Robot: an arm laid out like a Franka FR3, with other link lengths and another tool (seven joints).
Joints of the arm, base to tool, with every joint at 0 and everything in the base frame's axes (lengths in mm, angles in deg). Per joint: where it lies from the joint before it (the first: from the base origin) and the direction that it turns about. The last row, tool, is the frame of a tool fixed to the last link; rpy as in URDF.
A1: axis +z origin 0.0 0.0 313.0
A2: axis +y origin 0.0 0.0 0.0
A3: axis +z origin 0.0 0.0 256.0
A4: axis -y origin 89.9 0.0 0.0
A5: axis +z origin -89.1 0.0 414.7
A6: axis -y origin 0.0 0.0 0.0
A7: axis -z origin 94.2 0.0 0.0
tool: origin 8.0 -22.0 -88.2 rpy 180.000 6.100 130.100
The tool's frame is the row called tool.
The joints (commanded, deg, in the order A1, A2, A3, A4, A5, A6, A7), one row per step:
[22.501, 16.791, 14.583, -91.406, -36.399, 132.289, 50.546]
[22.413, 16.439, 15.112, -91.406, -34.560, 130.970, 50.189]
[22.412, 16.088, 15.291, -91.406, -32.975, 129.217, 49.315]
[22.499, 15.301, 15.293, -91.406, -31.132, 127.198, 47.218]
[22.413, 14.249, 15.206, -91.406, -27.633, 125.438, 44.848]
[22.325, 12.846, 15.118, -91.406, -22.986, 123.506, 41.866]
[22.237, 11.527, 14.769, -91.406, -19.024, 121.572, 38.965]
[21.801, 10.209, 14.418, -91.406, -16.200, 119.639, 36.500]
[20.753, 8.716, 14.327, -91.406, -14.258, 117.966, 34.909]
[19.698, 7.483, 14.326, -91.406, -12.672, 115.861, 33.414]
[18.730, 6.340, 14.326, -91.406, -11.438, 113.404, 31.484]
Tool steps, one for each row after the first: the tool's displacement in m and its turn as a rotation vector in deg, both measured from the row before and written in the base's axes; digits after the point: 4 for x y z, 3 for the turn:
[-0.0034, 0.0017, 0.0017, 0.590, 1.589, -0.493]
[-0.0018, -0.0009, 0.0009, -0.268, 1.706, -0.394]
[-0.0022, -0.0021, 0.0055, -0.761, 1.690, 0.429]
[-0.0018, -0.0043, 0.0081, 0.677, 2.322, 0.200]
[-0.0033, -0.0044, 0.0112, 1.414, 2.831, 0.609]
[-0.0020, -0.0064, 0.0101, 1.016, 2.471, 0.716]
[-0.0001, -0.0098, 0.0104, 0.467, 1.796, 0.418]
[0.0011, -0.0137, 0.0131, 0.472, 0.959, -0.383]
[0.0007, -0.0130, 0.0094, -0.046, 1.348, -0.325]
[0.0000, -0.0122, 0.0078, -0.634, 1.530, 0.244]

